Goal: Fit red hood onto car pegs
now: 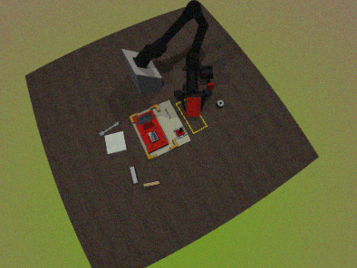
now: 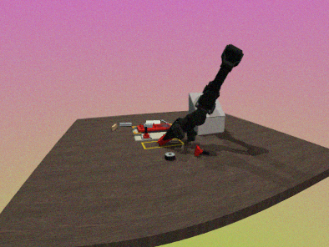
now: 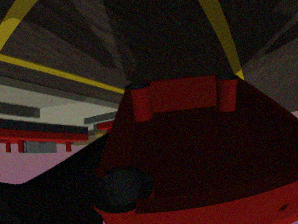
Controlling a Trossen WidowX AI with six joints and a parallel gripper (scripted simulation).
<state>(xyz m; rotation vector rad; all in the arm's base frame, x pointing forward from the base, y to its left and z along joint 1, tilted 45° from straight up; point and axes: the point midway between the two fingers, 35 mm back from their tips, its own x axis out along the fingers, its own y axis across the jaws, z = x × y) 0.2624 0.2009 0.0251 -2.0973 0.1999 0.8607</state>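
Right now the red hood is 10 mm to the left of my gripper tip and 10 mm behind it. The rest, counted from my gripper tip: wooden peg 350 mm to the right, 230 mm ahead, 20 mm below; then black-and-white wheel 160 mm to the left, 30 mm below, 20 mm ahead; then jig plate 200 mm to the right, 30 mm below, 10 mm ahead.
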